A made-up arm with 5 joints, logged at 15 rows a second.
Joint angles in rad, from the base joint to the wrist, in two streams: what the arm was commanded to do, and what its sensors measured. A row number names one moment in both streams.
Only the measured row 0 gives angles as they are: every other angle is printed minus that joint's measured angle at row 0.
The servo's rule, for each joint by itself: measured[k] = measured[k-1] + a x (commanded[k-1-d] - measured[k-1]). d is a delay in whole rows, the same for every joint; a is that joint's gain. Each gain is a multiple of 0.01, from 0.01 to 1. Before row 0 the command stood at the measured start. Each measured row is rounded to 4 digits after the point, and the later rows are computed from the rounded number. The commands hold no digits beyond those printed.
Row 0, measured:
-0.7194 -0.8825 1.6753 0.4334 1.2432
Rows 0 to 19, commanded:
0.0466 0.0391 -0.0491 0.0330 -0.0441
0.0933 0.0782 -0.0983 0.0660 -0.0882
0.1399 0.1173 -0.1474 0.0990 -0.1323
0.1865 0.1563 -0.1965 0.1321 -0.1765
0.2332 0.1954 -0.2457 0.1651 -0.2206
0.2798 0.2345 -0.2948 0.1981 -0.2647
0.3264 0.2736 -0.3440 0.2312 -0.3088
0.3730 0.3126 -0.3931 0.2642 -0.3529
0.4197 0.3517 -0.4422 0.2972 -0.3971
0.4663 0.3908 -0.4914 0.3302 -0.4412
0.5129 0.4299 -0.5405 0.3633 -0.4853
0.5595 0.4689 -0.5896 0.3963 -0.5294
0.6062 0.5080 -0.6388 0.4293 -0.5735
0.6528 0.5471 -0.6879 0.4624 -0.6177
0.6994 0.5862 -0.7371 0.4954 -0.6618
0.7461 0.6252 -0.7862 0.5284 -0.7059
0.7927 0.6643 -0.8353 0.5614 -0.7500
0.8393 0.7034 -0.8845 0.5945 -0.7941
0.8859 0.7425 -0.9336 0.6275 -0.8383
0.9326 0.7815 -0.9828 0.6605 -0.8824
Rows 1 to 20, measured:
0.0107 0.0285 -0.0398 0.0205 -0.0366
0.0297 0.0648 -0.0872 0.0487 -0.0794
0.0550 0.1031 -0.1360 0.0799 -0.1233
0.0852 0.1419 -0.1850 0.1123 -0.1675
0.1192 0.1810 -0.2342 0.1450 -0.2116
0.1561 0.2201 -0.2833 0.1779 -0.2557
0.1953 0.2592 -0.3325 0.2109 -0.2998
0.2362 0.2982 -0.3816 0.2439 -0.3439
0.2784 0.3373 -0.4307 0.2769 -0.3881
0.3216 0.3764 -0.4799 0.3099 -0.4322
0.3656 0.4155 -0.5290 0.3430 -0.4763
0.4102 0.4545 -0.5781 0.3760 -0.5204
0.4553 0.4936 -0.6273 0.4090 -0.5645
0.5007 0.5327 -0.6764 0.4421 -0.6087
0.5464 0.5718 -0.7256 0.4751 -0.6528
0.5923 0.6108 -0.7747 0.5081 -0.6969
0.6384 0.6499 -0.8238 0.5411 -0.7410
0.6846 0.6890 -0.8730 0.5742 -0.7851
0.7309 0.7281 -0.9221 0.6072 -0.8293
0.7773 0.7671 -0.9713 0.6402 -0.8734
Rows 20 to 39, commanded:
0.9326 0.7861 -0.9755 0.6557 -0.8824
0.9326 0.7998 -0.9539 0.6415 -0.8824
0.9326 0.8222 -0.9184 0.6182 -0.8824
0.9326 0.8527 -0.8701 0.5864 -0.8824
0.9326 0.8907 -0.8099 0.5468 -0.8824
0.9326 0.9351 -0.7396 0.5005 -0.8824
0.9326 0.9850 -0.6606 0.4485 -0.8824
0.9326 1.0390 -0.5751 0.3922 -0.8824
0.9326 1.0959 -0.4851 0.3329 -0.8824
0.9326 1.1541 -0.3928 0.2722 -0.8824
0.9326 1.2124 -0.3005 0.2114 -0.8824
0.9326 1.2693 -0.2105 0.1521 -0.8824
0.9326 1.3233 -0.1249 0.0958 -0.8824
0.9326 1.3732 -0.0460 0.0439 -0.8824
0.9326 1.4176 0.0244 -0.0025 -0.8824
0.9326 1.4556 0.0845 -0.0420 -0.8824
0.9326 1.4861 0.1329 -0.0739 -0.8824
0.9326 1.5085 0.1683 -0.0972 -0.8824
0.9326 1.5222 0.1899 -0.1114 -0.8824
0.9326 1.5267 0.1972 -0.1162 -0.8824
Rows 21 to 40, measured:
0.8130 0.7810 -0.9747 0.6498 -0.8809
0.8405 0.7947 -0.9579 0.6447 -0.8821
0.8617 0.8148 -0.9259 0.6283 -0.8823
0.8780 0.8425 -0.8807 0.6023 -0.8824
0.8906 0.8777 -0.8234 0.5679 -0.8824
0.9003 0.9196 -0.7555 0.5261 -0.8824
0.9077 0.9673 -0.6786 0.4780 -0.8824
0.9134 1.0196 -0.5948 0.4248 -0.8824
0.9178 1.0753 -0.5059 0.3678 -0.8824
0.9212 1.1328 -0.4143 0.3085 -0.8824
0.9238 1.1909 -0.3221 0.2483 -0.8824
0.9258 1.2481 -0.2317 0.1887 -0.8824
0.9274 1.3030 -0.1452 0.1311 -0.8824
0.9286 1.3542 -0.0648 0.0770 -0.8824
0.9295 1.4005 0.0075 0.0277 -0.8824
0.9302 1.4407 0.0699 -0.0155 -0.8824
0.9308 1.4738 0.1209 -0.0517 -0.8824
0.9312 1.4991 0.1593 -0.0799 -0.8824
0.9315 1.5160 0.1841 -0.0994 -0.8824
0.9318 1.5238 0.1947 -0.1098 -0.8824

